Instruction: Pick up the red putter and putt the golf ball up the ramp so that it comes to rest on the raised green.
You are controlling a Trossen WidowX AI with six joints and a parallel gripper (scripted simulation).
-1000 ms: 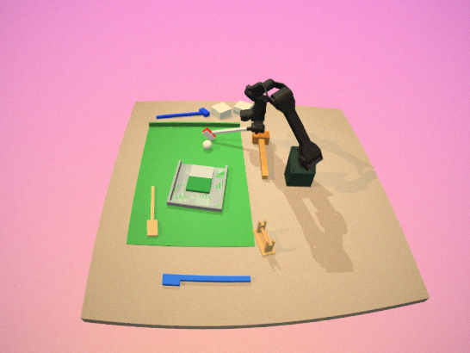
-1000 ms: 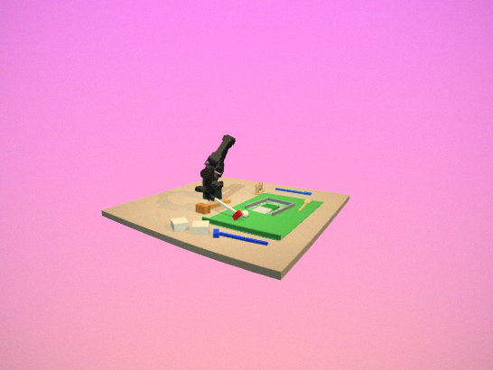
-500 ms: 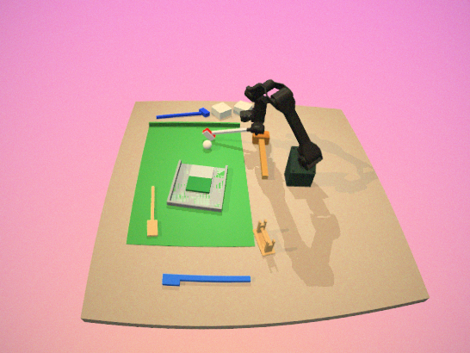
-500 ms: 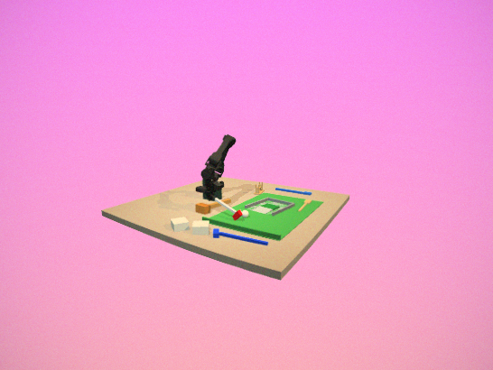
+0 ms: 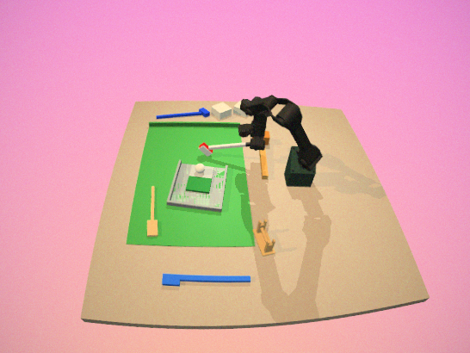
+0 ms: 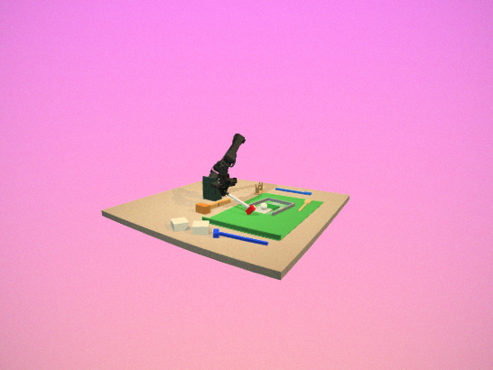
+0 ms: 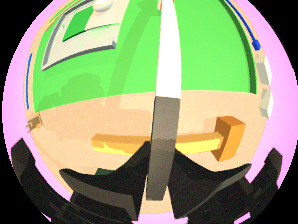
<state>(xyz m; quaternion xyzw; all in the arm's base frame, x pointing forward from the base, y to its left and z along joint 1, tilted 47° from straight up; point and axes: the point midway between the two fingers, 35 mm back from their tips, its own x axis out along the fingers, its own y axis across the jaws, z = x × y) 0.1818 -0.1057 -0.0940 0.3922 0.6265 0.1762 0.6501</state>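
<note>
Now: gripper tip 110 mm short of the red putter, 30 mm to the left of it and 10 mm above it. Also, from my gripper tip: white golf ball 250 mm ahead, 40 mm to the left, 50 mm below.
</note>
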